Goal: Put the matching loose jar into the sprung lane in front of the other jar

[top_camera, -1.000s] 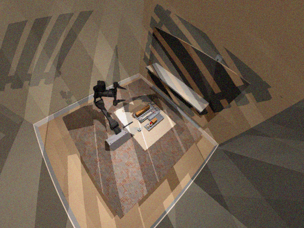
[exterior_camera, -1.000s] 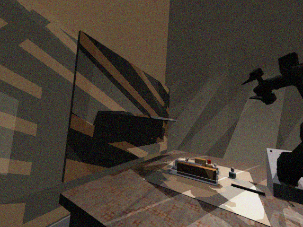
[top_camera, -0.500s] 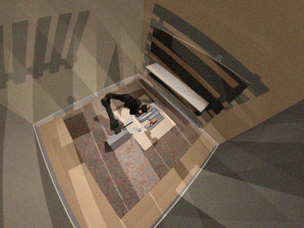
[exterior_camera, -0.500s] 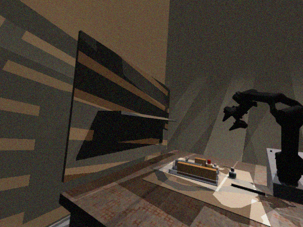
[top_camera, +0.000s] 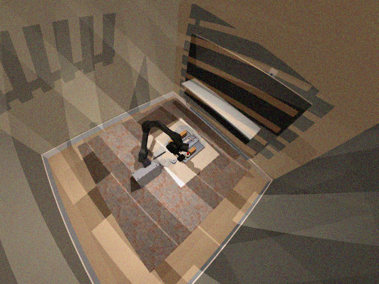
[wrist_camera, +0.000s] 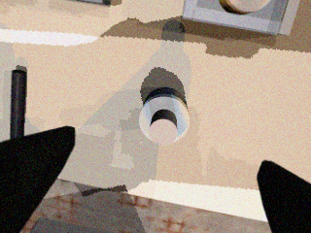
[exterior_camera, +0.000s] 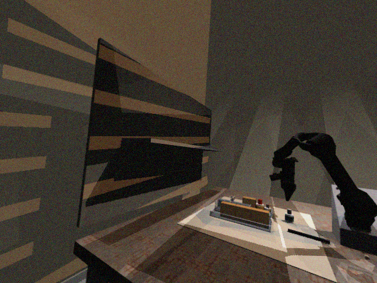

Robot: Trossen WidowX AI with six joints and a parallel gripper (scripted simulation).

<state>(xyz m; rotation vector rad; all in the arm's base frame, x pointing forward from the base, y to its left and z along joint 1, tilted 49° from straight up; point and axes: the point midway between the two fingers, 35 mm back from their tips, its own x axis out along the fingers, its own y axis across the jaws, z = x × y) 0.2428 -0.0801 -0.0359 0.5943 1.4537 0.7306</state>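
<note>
The thin black rod lies 140 mm to the left of my gripper tip, 110 mm below it and 80 mm behind it. Also, from my gripper tip: grey lane 230 mm ahead, 100 mm below, 80 mm to the left; then wall shelf 590 mm ahead, 250 mm above, 110 mm to the left.
</note>
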